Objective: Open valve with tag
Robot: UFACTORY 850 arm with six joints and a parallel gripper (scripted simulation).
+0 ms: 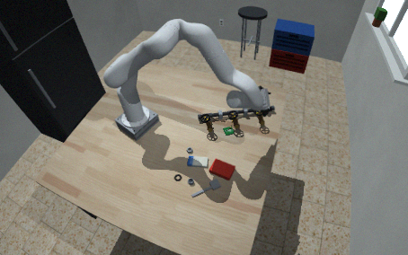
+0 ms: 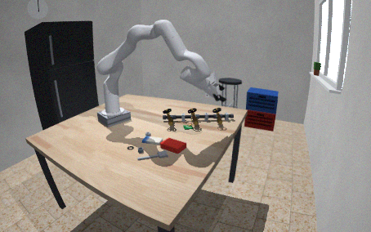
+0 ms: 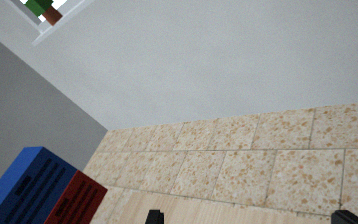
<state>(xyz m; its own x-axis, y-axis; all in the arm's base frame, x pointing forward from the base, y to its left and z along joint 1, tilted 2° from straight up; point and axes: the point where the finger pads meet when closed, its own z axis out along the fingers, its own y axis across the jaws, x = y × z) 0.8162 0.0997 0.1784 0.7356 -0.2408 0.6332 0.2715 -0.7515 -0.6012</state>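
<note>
Right now the green tag is 23 cm behind my hand, 7 cm to the right of it and 23 cm below it. Round my hand: grey scraper 26 cm behind, 47 cm to the right, 22 cm below; then red box 21 cm behind, 35 cm to the right, 21 cm below; then white block 35 cm behind, 32 cm to the right, 22 cm below.
</note>
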